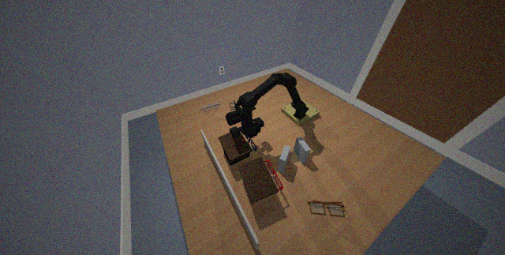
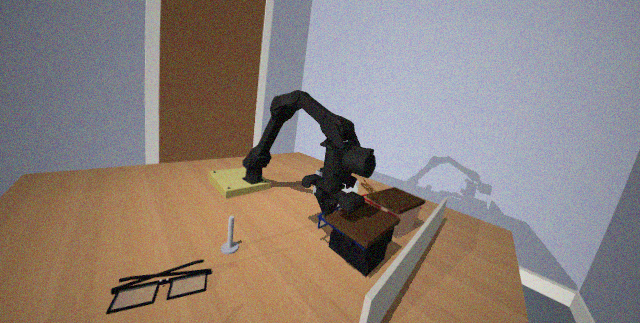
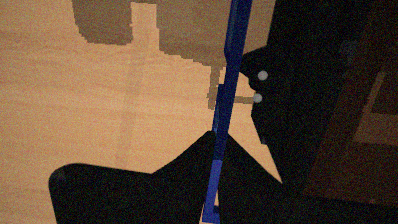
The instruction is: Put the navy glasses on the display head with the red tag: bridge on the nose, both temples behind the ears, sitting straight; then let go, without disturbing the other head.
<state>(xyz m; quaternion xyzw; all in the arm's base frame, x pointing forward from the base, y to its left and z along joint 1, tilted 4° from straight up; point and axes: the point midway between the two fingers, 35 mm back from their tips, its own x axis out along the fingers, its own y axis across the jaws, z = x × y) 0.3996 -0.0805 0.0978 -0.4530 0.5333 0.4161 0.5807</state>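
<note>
The dark head lies 7 cm ahead of my gripper tip, 2 cm to the left of it and 1 cm below it. Also, from my gripper tip: grey post (19 cm to the right, 16 cm behind, 4 cm below); long white panel (24 cm ahead, 9 cm to the left, 1 cm below); pale head (23 cm to the left, 12 cm ahead, 1 cm below).
</note>
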